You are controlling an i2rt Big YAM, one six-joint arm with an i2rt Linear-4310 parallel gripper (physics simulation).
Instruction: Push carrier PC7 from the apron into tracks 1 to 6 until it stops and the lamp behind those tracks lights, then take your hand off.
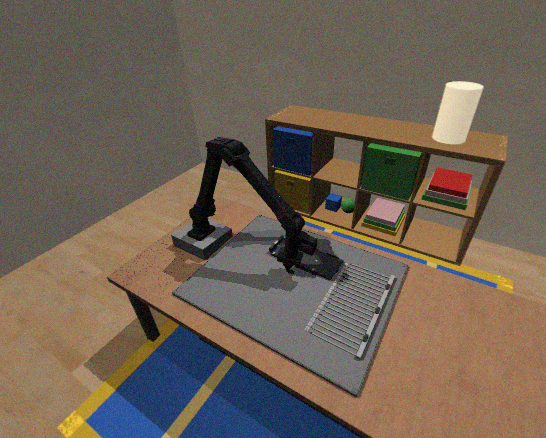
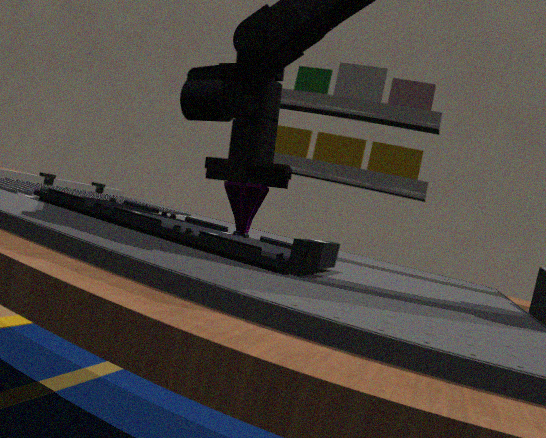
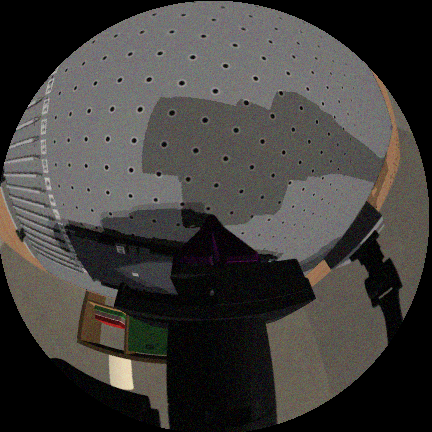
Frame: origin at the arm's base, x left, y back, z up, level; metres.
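Where they show: gripper, between the fingertips: [image 1: 287, 270] [image 3: 210, 219]; arm's base, origin of its link: [image 1: 201, 232] [image 3: 363, 244].
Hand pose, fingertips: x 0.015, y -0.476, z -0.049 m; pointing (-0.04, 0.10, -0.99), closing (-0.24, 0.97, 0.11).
Note:
Each offset is from my fingertips to the top centre of the thing. "spot": to the spot under its first point. Level surfaces: height alone.
The dark carrier {dy -0.031, dx +0.111, dz +0.031 m} [image 1: 327, 266] [image 2: 145, 227] [image 3: 117, 265] lies flat on the grey perforated board. Its front end is at the entry edge of the rearmost tracks; how far it reaches into them is hard to tell. A raised block {spot: dy +0.131, dx +0.145, dz +0.018 m} [image 2: 314, 256] stands at its rear end. My gripper [image 1: 291, 270] [image 2: 242, 233] [image 3: 210, 219] is shut and empty, pointing down at the carrier ahead of that block; contact is unclear. The lamp {dy -0.405, dx +0.100, dz +0.022 m} [image 1: 387, 286] behind the rearmost tracks looks dark. Carrier lettering and track numbers are unreadable.
The pale end rail {spot: dy -0.398, dx -0.097, dz +0.017 m} [image 1: 371, 322] carries two more dark lamps [image 1: 377, 310] [image 1: 365, 337]. The grey board {dz +0.001 m} [image 1: 240, 300] lies on the wooden table {dz -0.012 m} [image 1: 450, 350]. The arm's base [image 1: 202, 240] stands left of the board. A wooden shelf unit [image 1: 350, 122] stands behind the table.

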